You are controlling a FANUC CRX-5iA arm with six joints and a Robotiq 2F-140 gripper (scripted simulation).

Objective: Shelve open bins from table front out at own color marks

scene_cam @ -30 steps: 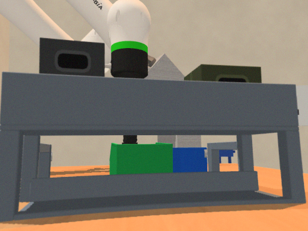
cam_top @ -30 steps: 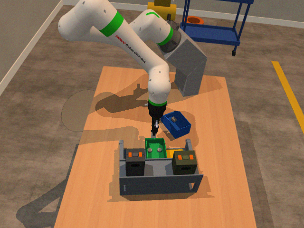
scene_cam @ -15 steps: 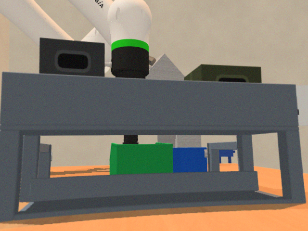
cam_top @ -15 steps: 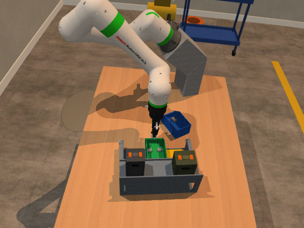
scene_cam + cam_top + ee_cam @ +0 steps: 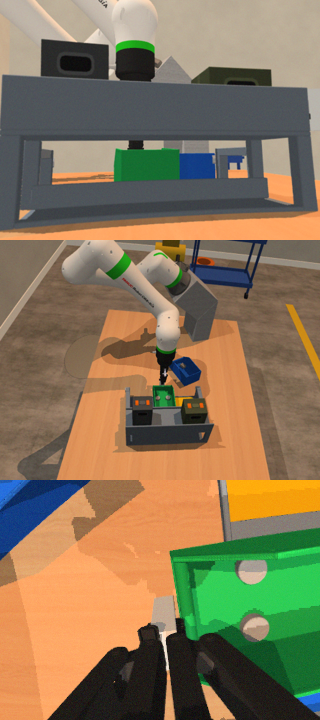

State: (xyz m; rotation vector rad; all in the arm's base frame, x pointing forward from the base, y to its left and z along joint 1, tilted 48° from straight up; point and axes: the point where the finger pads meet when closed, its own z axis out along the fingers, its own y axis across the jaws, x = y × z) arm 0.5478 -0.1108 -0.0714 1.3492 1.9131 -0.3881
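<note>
The green bin is 10 cm ahead of my hand and 2 cm to the left of it. The rest, counted from my hand: black box (27 cm ahead, 7 cm to the right, 11 cm above); olive box (23 cm ahead, 16 cm to the left, 10 cm above); blue bin (14 cm behind, 12 cm to the left, 1 cm below).
</note>
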